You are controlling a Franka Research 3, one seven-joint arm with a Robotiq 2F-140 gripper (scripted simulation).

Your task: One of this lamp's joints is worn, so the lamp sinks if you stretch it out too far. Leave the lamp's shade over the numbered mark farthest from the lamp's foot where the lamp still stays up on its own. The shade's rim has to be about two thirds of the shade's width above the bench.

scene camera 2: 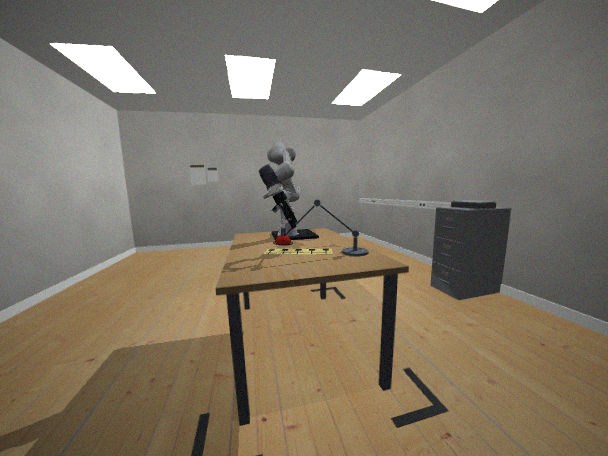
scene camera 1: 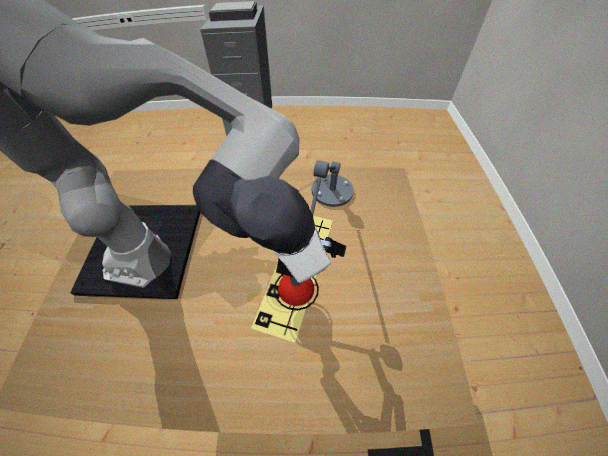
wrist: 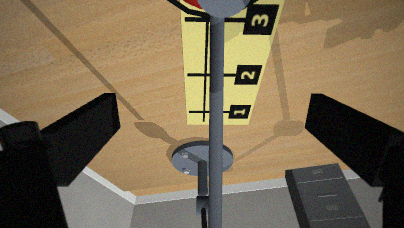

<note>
I see my gripper point(wrist: 213, 111), a yellow numbered strip point(scene camera 1: 272, 318), a grey lamp foot point(scene camera 1: 330, 194) and a red lamp shade point(scene camera 1: 293, 293).
The grey lamp foot also shows in the wrist view point(wrist: 192, 158).
</note>
